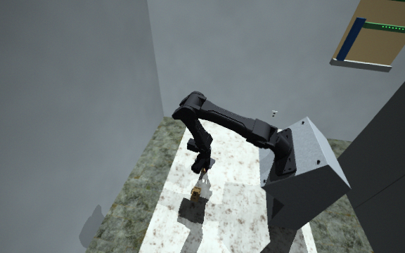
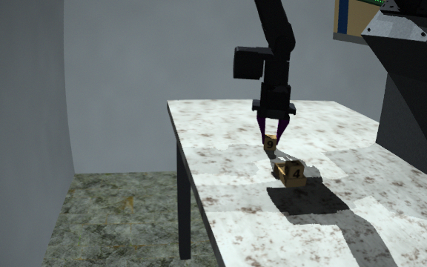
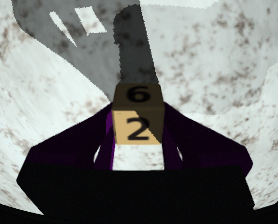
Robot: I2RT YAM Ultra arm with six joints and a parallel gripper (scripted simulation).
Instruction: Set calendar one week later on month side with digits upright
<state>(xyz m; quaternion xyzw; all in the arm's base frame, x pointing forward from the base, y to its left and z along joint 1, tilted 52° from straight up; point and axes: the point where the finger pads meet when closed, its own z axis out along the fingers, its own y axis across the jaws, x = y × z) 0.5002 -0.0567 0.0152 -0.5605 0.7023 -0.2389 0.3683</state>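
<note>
The wooden digit cube is right at my hand.
</note>
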